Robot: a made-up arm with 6 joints.
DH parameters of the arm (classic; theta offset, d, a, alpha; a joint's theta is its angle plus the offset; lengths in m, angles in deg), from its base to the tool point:
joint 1: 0 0.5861 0 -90
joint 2: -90 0 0.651 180
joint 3: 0 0 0 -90
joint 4: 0 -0.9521 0 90
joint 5: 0 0.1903 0 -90
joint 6: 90 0 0 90
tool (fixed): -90 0 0 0
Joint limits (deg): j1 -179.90..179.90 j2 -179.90..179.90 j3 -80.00..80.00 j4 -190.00..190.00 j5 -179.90..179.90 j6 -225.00..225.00
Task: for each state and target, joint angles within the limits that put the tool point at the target. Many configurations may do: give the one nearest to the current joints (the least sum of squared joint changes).
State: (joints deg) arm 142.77 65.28 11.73 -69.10 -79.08 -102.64
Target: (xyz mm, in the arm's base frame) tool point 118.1 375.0 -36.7
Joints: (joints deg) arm 89.42 60.29 -31.95 -53.08 -79.08 -102.64
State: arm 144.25 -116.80 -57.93 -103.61 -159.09 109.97
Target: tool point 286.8 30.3 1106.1
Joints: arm 179.22 -131.19 -42.18 -79.64 -159.09 109.97
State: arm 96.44 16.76 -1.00 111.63 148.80 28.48
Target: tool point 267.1 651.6 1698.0
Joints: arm 64.29 -12.59 5.80 102.76 148.80 28.48
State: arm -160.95 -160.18 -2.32 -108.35 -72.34 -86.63
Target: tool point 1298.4 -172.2 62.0
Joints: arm -179.90 -148.16 34.66 -156.46 -72.34 -86.63
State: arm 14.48 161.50 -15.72 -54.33 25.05 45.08
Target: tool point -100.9 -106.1 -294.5
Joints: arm 12.01 111.71 -16.68 -64.22 25.05 45.08
